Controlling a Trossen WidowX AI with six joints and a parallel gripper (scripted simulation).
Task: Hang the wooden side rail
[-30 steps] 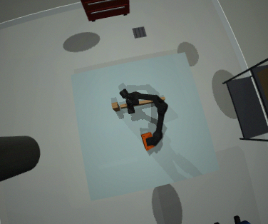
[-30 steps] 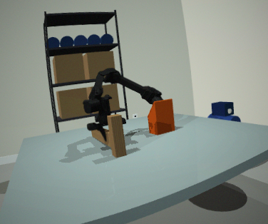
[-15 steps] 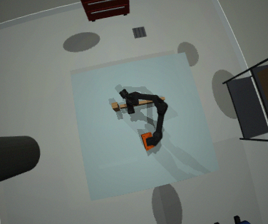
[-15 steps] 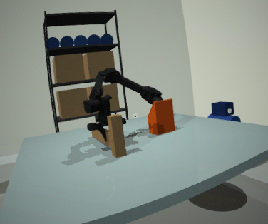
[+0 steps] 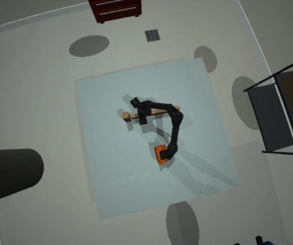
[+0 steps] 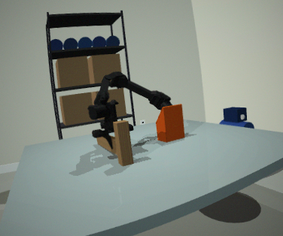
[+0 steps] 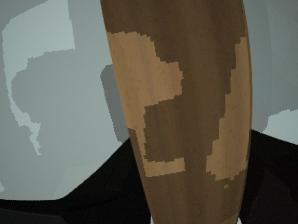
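The wooden headboard post lies 130 mm to the left of my gripper tip and 40 mm above it.
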